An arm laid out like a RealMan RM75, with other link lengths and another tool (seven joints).
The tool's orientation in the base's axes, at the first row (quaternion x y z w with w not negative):
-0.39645, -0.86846, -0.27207, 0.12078
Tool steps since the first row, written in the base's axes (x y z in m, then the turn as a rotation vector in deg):
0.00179, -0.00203, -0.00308, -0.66, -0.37, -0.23
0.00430, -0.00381, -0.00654, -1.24, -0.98, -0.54
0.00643, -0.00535, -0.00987, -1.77, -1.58, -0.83
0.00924, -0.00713, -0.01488, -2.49, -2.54, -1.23
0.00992, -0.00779, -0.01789, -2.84, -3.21, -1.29
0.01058, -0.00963, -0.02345, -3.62, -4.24, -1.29
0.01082, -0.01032, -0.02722, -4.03, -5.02, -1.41
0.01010, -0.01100, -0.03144, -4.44, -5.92, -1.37
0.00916, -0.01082, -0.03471, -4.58, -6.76, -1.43
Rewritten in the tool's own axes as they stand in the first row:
-0.00375, -0.00090, 0.00139, 0.10, -0.78, -0.02
-0.00798, -0.00127, 0.00324, -0.03, -1.67, -0.12
-0.01175, -0.00174, 0.00512, -0.18, -2.50, -0.23
-0.01684, -0.00247, 0.00825, -0.47, -3.71, -0.45
-0.01898, -0.00345, 0.01035, -0.68, -4.35, -0.78
-0.02292, -0.00603, 0.01388, -0.81, -5.50, -1.37
-0.02511, -0.00764, 0.01660, -1.08, -6.27, -1.72
-0.02686, -0.01014, 0.01968, -1.36, -7.05, -2.26
-0.02752, -0.01199, 0.02246, -1.81, -7.63, -2.69

